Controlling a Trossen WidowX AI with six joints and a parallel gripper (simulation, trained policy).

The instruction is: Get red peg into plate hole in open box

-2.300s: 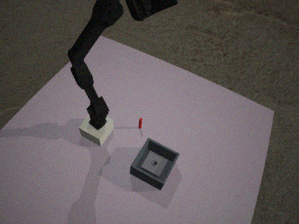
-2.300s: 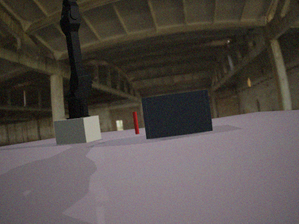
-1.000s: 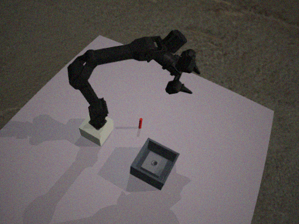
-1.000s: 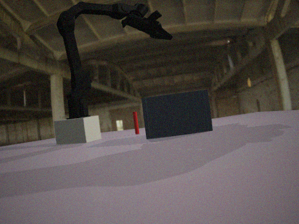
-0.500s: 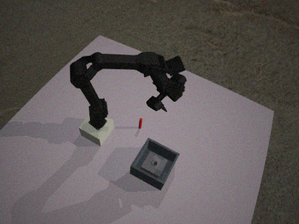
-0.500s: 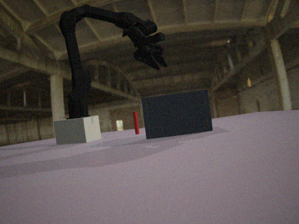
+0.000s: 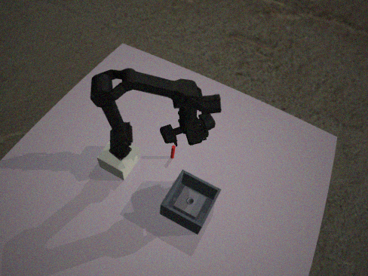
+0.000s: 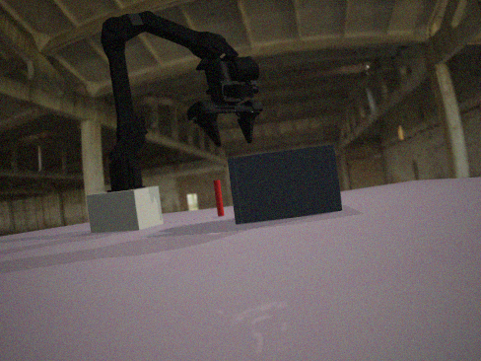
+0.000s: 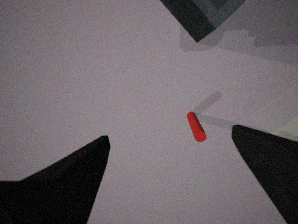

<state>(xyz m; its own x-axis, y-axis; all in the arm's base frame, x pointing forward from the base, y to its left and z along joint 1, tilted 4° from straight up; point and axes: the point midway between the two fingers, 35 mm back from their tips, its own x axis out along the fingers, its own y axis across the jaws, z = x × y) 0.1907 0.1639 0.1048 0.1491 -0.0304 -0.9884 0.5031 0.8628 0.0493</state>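
Now: gripper tip 110 mm above the red peg, 50 mm past it and 10 mm to the left of it. Round my gripper tip: dark box 150 mm to the right, 130 mm below, 130 mm ahead; grey plate 150 mm to the right, 130 mm ahead, 110 mm below.
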